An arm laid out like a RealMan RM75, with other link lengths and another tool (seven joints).
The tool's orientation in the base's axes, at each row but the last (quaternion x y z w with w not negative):
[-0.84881, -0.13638, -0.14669, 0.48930]
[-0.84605, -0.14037, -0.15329, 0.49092]
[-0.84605, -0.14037, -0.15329, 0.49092]
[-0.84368, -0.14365, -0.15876, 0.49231]
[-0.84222, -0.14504, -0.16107, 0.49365]
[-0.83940, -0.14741, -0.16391, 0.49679]
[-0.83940, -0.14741, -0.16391, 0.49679]
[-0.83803, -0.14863, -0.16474, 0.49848]
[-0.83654, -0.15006, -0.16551, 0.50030]
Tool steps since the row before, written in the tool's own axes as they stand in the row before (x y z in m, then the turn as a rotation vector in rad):
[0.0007, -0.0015, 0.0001, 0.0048, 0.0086, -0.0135]
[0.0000, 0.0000, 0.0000, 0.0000, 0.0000, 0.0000]
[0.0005, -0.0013, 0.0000, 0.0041, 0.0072, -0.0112]
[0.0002, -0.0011, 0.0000, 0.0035, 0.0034, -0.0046]
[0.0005, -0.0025, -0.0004, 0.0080, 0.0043, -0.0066]
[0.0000, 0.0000, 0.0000, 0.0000, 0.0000, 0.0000]
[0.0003, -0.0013, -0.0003, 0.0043, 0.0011, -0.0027]
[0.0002, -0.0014, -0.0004, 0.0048, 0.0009, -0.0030]
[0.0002, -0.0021, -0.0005, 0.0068, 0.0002, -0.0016]
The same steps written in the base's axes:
[0.0001, 0.0009, 0.0014, 0.0061, -0.0155, 0.0015]
[0.0000, 0.0000, 0.0000, 0.0000, 0.0000, 0.0000]
[0.0000, 0.0007, 0.0012, 0.0052, -0.0129, 0.0012]
[-0.0003, 0.0005, 0.0009, 0.0040, -0.0053, 0.0009]
[-0.0006, 0.0009, 0.0024, 0.0081, -0.0071, 0.0030]
[0.0000, 0.0000, 0.0000, 0.0000, 0.0000, 0.0000]
[-0.0003, 0.0004, 0.0013, 0.0040, -0.0025, 0.0022]
[-0.0004, 0.0003, 0.0014, 0.0043, -0.0027, 0.0027]
[-0.0008, 0.0005, 0.0020, 0.0060, -0.0009, 0.0035]

